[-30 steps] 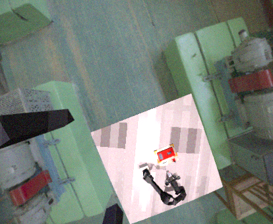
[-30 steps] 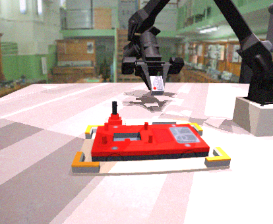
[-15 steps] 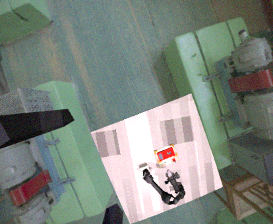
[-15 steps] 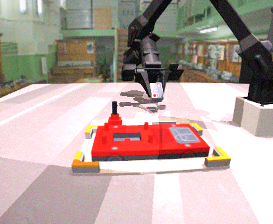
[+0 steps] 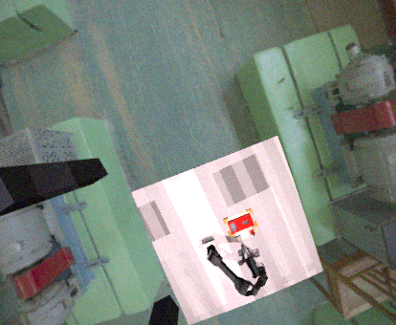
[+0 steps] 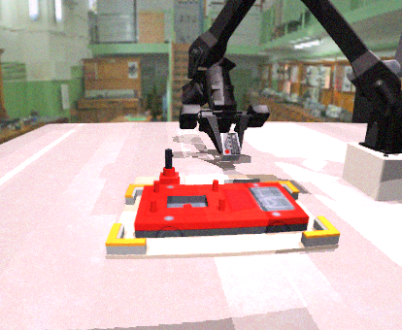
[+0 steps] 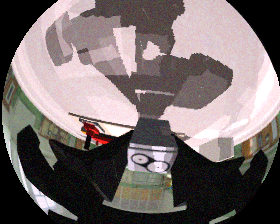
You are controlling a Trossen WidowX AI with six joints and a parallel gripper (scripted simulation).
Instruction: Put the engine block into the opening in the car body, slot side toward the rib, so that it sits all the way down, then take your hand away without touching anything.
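Right now the engine block is 1 cm to the right of my gripper tip, 1 cm behind it and 1 cm above it.
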